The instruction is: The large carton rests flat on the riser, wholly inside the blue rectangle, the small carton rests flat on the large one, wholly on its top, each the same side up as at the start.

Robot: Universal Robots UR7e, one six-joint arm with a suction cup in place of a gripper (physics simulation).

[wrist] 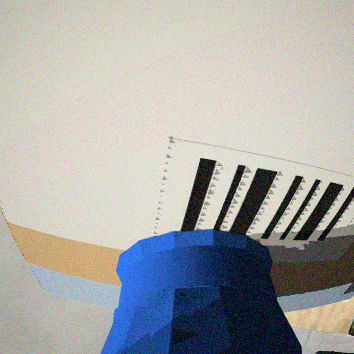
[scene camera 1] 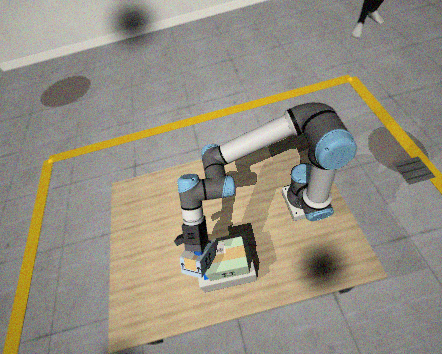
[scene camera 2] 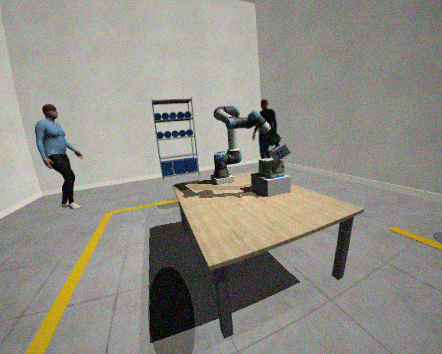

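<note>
The large carton (scene camera 1: 232,254) (scene camera 2: 268,167), green with an orange band, sits on the light grey riser (scene camera 1: 230,284) (scene camera 2: 272,186) and looks flat. Part of the blue rectangle (scene camera 1: 206,277) (scene camera 2: 276,176) shows at its edge; the rest is hidden. The small carton (scene camera 1: 191,265) (scene camera 2: 281,151) (wrist: 100,150), pale with an orange band and a barcode, hangs strongly tilted on my suction gripper (scene camera 1: 198,253) (wrist: 195,245). It is at the large carton's left side in scene camera 1, higher than its top in scene camera 2. Whether the cartons touch is unclear. The cup is against the barcode face.
The riser stands on the wooden table (scene camera 1: 150,295) (scene camera 2: 280,220). The arm's base (scene camera 1: 295,202) (scene camera 2: 223,179) is at the table's back. A shelf rack (scene camera 2: 154,135) stands by the wall. One person (scene camera 2: 51,137) is at the left; another (scene camera 2: 269,117) is behind the arm.
</note>
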